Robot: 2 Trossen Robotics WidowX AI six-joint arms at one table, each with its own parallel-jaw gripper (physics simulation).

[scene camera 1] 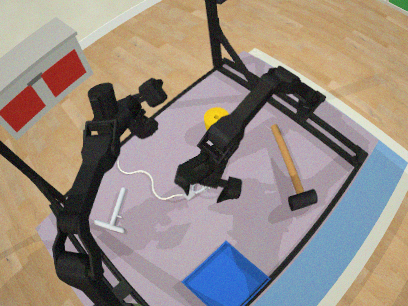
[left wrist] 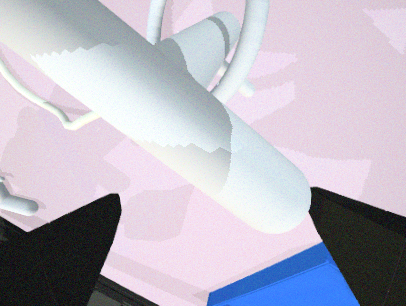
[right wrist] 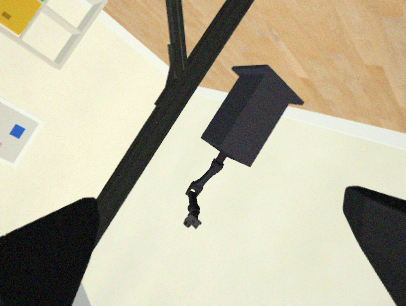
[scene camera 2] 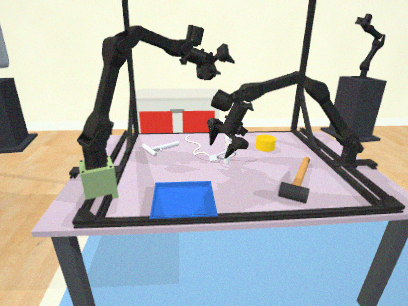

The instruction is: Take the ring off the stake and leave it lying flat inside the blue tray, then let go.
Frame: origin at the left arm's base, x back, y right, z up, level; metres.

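Seen in the pictures: left gripper, between the fingertips: (scene camera 1: 202, 198) (scene camera 2: 217, 151); right gripper, between the fingertips: (right wrist: 222, 204) (scene camera 2: 227, 68); left arm's base, origin of its link: (scene camera 1: 305, 107) (scene camera 2: 347, 161); right arm's base, origin of its link: (scene camera 2: 95, 164).
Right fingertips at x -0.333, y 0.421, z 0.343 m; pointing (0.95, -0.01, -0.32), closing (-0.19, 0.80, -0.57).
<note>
Offsets run from my right fingertips to a thing's top centre. "spot": to the spot under its first point.
A thick white stake {dz -0.252, dx -0.083, dy -0.136 m} (left wrist: 150, 100) (scene camera 2: 226, 160) reaches slantwise between the left fingers in the left wrist view, its rounded end near the right-hand fingertip. A white ring {spot: dz -0.303, dx -0.078, dy -0.167 m} (left wrist: 256, 35) hangs around a thinner white bar behind it; a small peg sticks out there. The gripper hides much of both in scene camera 1. My left gripper (scene camera 1: 203, 197) (scene camera 2: 220, 150) (left wrist: 214, 199) is open around the stake, above the table. The blue tray {dz -0.340, dx -0.374, dy -0.313 m} (scene camera 1: 227, 280) (scene camera 2: 183, 200) (left wrist: 285, 290) holds no ring. My right gripper (scene camera 1: 159, 117) (scene camera 2: 226, 68) (right wrist: 222, 204) is open, high above the table's far side.
A white T-shaped piece {dz -0.343, dx -0.257, dy +0.128 m} (scene camera 1: 118, 209) (scene camera 2: 165, 146) lies at the left of the table. A white cord {spot: dz -0.358, dx -0.097, dy +0.071 m} (scene camera 1: 145, 173) (scene camera 2: 196, 145) runs to near the left gripper. A yellow cylinder {dz -0.312, dx +0.166, dy -0.106 m} (scene camera 1: 215, 116) (scene camera 2: 265, 143) stands at the back; a hammer {dz -0.312, dx +0.067, dy -0.401 m} (scene camera 1: 287, 157) (scene camera 2: 301, 172) lies at the right. Black rails edge the table.
</note>
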